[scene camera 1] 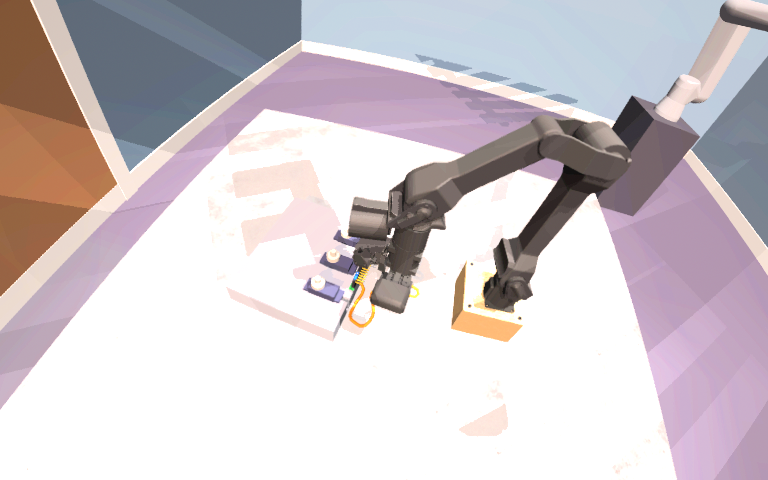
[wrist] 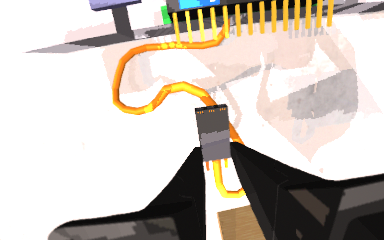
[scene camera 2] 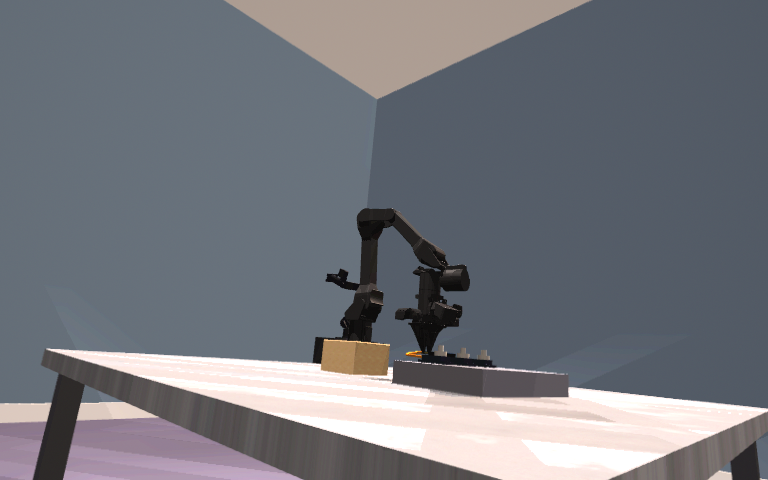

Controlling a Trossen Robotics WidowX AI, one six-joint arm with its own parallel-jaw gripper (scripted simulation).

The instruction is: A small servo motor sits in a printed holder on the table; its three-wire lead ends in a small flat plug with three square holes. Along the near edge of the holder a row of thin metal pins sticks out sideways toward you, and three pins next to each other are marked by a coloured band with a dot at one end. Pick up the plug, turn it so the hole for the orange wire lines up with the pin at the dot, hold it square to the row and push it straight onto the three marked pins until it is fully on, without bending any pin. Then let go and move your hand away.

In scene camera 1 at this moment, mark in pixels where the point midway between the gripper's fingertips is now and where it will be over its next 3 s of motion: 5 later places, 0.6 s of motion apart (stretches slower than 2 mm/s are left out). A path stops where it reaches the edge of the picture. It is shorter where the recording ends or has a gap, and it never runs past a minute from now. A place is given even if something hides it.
The gripper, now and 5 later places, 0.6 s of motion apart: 394,289; 381,284; 377,283; 372,281; 369,279; 373,265
